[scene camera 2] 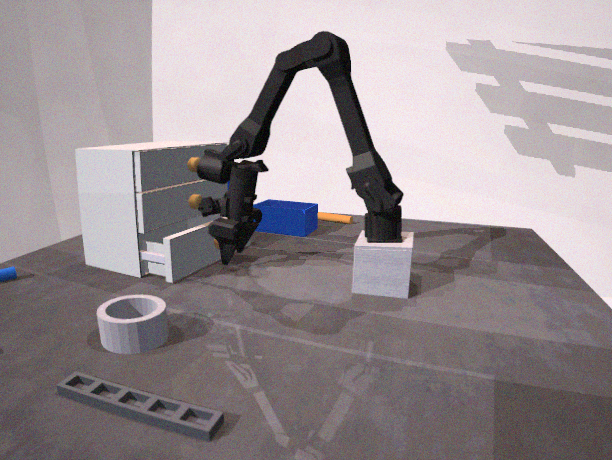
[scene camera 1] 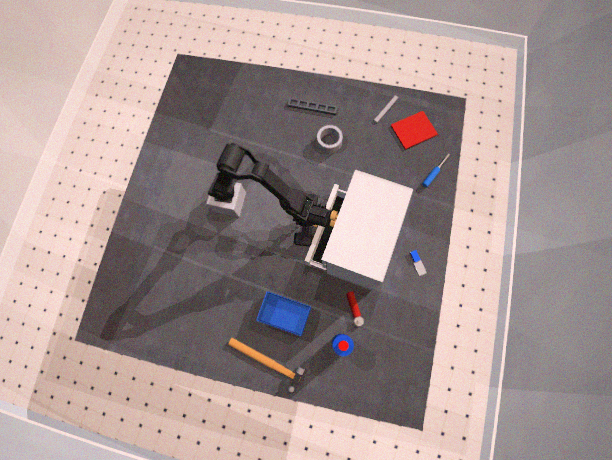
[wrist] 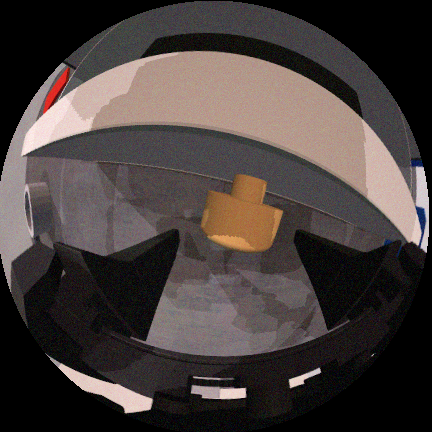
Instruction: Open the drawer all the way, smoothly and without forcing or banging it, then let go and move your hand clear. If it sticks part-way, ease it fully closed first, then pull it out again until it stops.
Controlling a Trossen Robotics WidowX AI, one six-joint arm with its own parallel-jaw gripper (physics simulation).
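Places are measured from the arm's base along level axes (x ahead, y left, z up), in metres.
Pixels of known places: gripper, fingertip midpoint: [scene camera 2: 232,258] [scene camera 1: 310,226]; arm's base, link origin: [scene camera 2: 384,238] [scene camera 1: 224,193].
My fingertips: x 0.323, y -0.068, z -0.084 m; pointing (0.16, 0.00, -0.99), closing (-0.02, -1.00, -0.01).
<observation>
Ahead of a thing's pixels: the offset from my fingertips to its middle.
A white cabinet @(dx +0.180, dy -0.036, dz +0.116 m) [scene camera 1: 370,225] [scene camera 2: 107,210] has three drawers. Its bottom drawer [scene camera 1: 315,246] [scene camera 2: 187,254] [wrist: 225,90] stands part-way out, and the two above are shut. The bottom drawer's round orange knob @(dx +0.022, dy +0.005, dz +0.037 m) [scene camera 2: 216,244] [wrist: 242,220] is mostly hidden behind the fingers in the second scene view. My gripper [scene camera 2: 234,256] [wrist: 239,235] points down in front of the drawer front, open and holding nothing. In the wrist view the knob shows between the two spread fingertips, slightly above the line joining them, with a gap to each finger. Scene camera 1 does not show the fingertips clearly.
The upper drawers' knobs [scene camera 2: 194,164] [scene camera 2: 195,201] stick out close to my wrist. A blue bin @(dx -0.053, dy -0.332, dz +0.024 m) [scene camera 1: 283,314] [scene camera 2: 287,218] and a hammer @(dx -0.107, dy -0.506, dz -0.001 m) [scene camera 1: 261,357] lie to one side. A white ring @(dx +0.036, dy +0.363, dz +0.011 m) [scene camera 1: 322,145] [scene camera 2: 132,332] and a grey slotted bar @(dx -0.052, dy +0.519, dz -0.007 m) [scene camera 1: 312,106] [scene camera 2: 140,406] lie on the other.
</observation>
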